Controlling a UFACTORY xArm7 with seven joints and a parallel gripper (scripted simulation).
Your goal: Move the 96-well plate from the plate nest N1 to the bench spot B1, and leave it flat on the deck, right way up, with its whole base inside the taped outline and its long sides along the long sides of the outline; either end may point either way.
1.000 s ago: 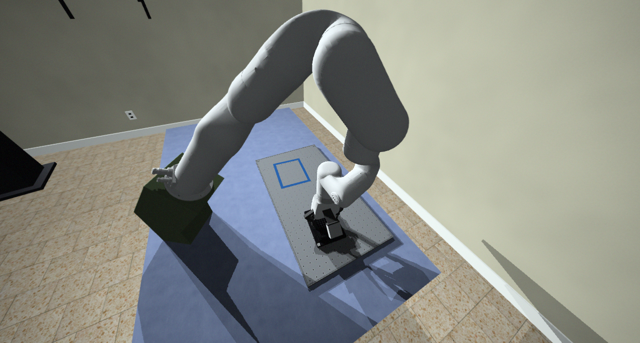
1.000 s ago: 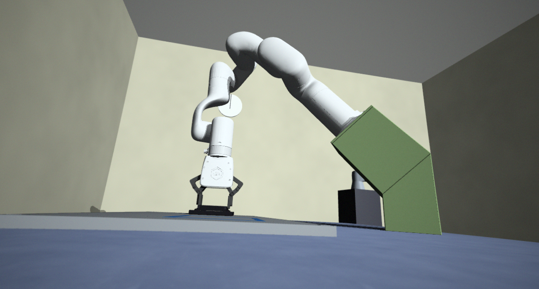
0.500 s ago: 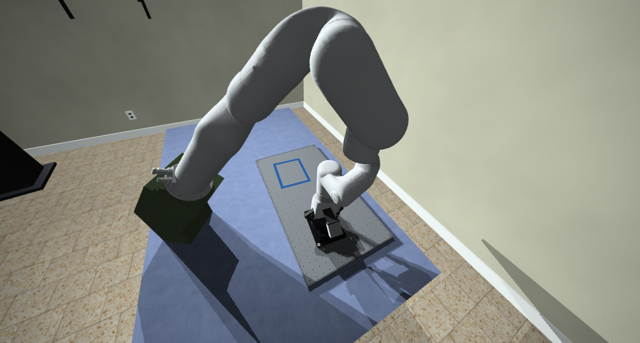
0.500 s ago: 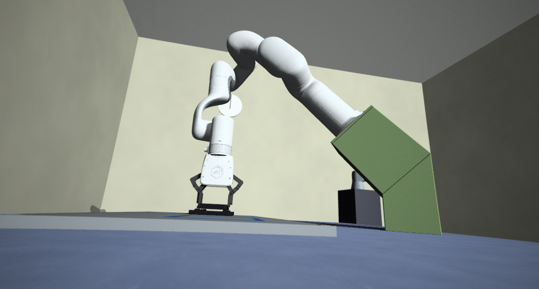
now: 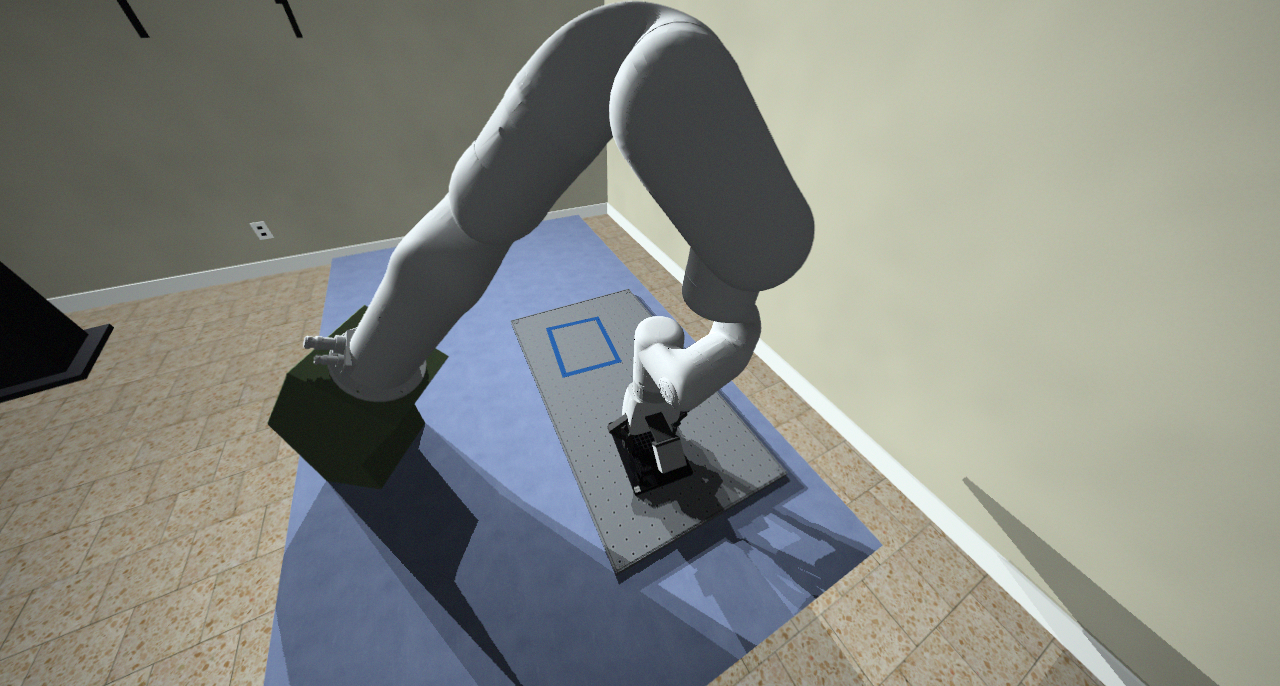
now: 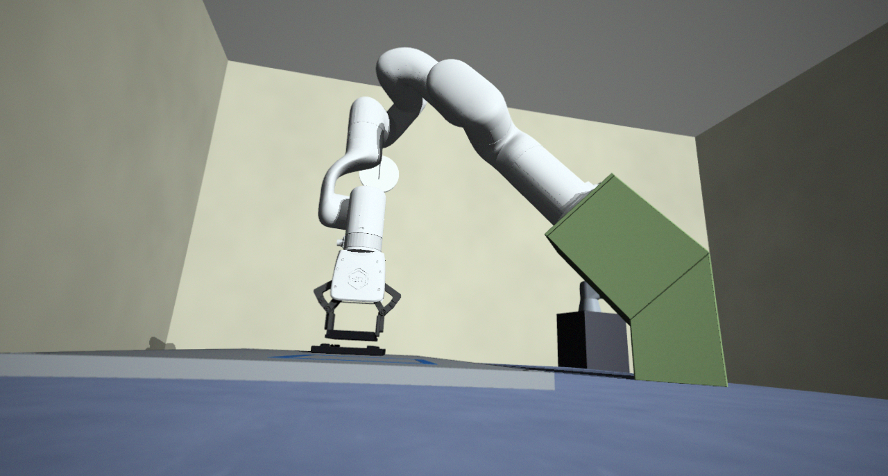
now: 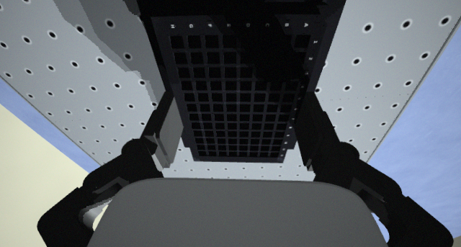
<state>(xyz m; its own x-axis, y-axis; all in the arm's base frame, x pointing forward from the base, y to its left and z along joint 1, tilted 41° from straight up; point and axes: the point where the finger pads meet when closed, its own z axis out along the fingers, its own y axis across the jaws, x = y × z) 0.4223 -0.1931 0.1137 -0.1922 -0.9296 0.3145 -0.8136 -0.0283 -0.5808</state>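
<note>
The black plate nest N1 is 4 cm below my hand. Round my hand: black 96-well plate 1 cm below.
</note>
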